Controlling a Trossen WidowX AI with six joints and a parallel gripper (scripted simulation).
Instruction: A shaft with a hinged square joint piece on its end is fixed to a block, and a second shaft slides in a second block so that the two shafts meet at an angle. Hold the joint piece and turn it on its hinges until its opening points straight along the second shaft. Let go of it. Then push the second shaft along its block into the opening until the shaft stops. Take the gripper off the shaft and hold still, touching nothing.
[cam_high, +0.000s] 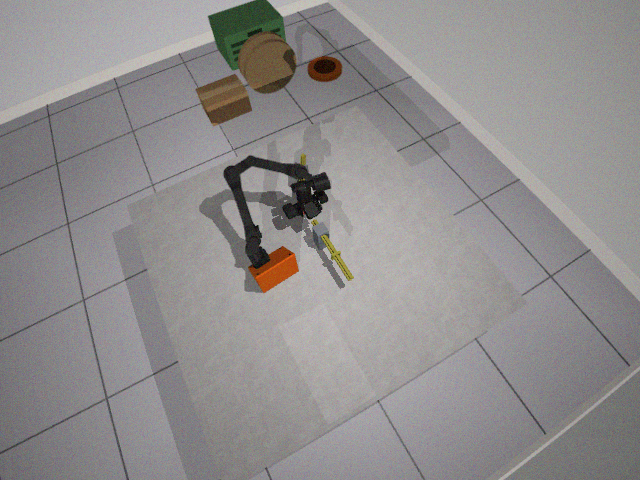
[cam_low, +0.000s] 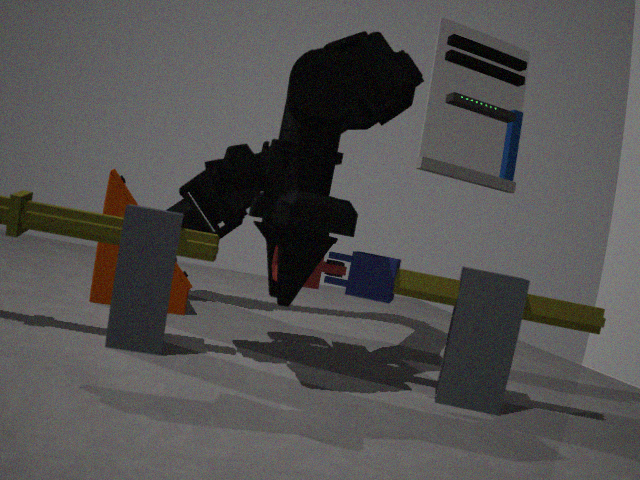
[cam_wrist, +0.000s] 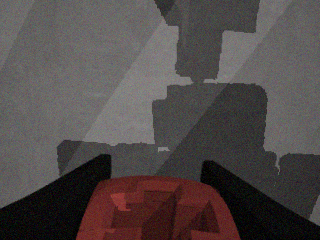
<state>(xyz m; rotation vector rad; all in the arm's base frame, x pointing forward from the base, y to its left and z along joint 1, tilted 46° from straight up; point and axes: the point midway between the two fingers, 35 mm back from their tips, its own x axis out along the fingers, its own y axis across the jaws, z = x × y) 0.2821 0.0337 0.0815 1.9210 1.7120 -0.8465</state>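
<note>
Now: gripper tip 20 mm to the right of the red square joint piece and 40 mm below it.
</note>
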